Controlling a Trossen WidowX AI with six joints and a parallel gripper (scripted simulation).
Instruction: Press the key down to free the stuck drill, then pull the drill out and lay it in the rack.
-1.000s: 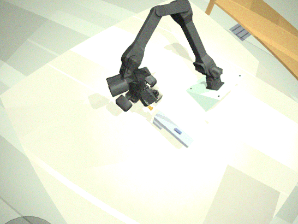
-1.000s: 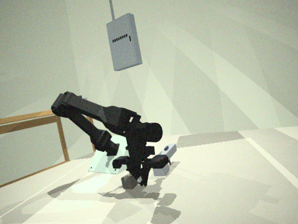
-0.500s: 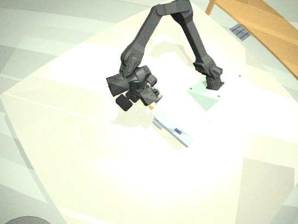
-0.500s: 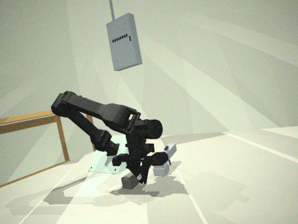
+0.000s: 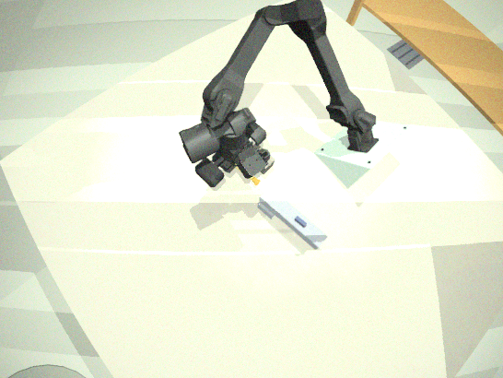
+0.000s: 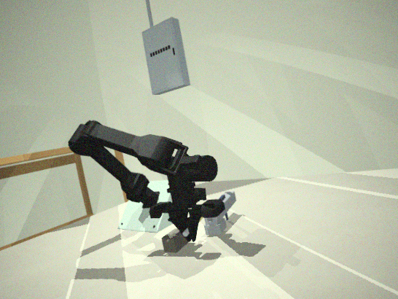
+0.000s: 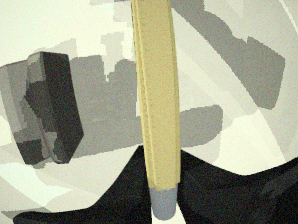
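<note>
My gripper tip is 8 cm past the dark grey rack, 3 cm to the right of it and 2 cm above it. The rest, counted from my gripper tip: housing block 1 cm behind, 20 cm to the left, 1 cm above; then key 1 cm behind, 23 cm to the left, 2 cm above.
</note>
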